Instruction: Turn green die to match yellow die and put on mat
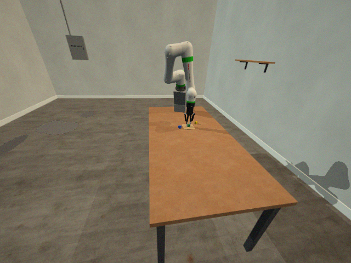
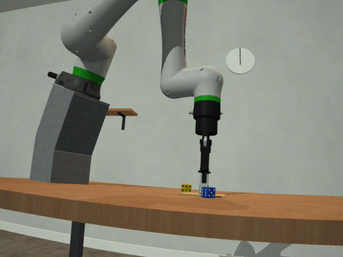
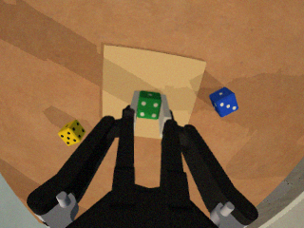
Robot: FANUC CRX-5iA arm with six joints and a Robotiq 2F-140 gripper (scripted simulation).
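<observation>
Now: hand 2 cm above the green die. Round my hand: blue die: 3 cm ahead, 11 cm to the right, 2 cm below; then yellow die: 8 cm behind, 12 cm to the left, 2 cm below; then tan mat: 4 cm below.
</observation>
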